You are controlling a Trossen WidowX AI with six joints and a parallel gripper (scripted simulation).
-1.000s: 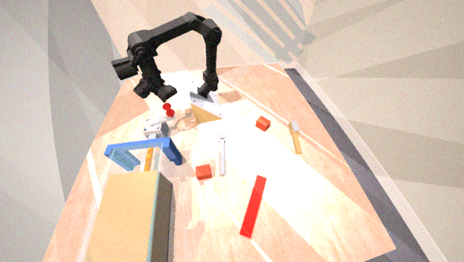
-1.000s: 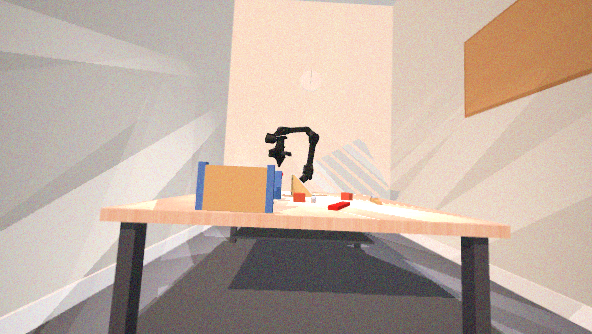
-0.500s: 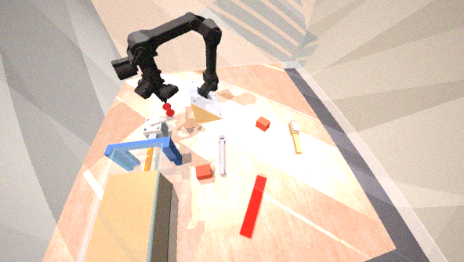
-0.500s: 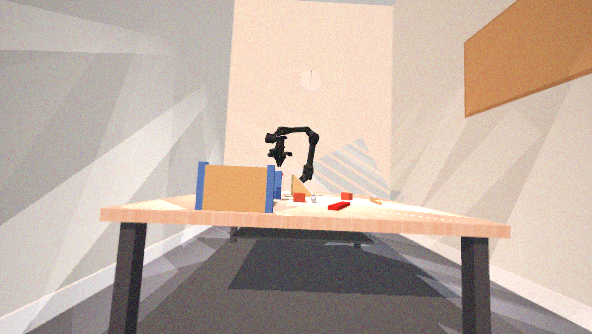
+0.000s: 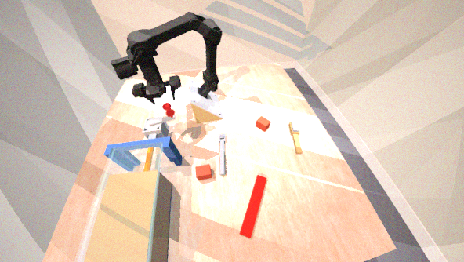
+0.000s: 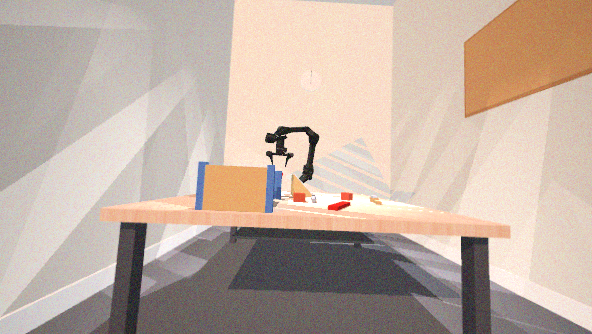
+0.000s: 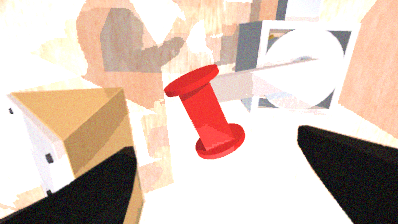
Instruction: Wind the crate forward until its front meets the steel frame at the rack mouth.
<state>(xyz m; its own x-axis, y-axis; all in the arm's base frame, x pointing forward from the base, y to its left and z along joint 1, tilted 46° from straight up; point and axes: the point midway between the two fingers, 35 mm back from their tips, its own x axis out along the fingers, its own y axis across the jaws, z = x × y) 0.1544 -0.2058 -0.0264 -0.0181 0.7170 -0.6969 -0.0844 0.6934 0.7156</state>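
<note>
Right now the red grip is 6 cm below my gripper tip. The rest, counted from my gripper tip: blue steel frame: 17 cm ahead, 11 cm to the right, 9 cm below; grey winch: 17 cm below, 11 cm to the right; grey crank arm: 9 cm below, 4 cm to the right.
</note>
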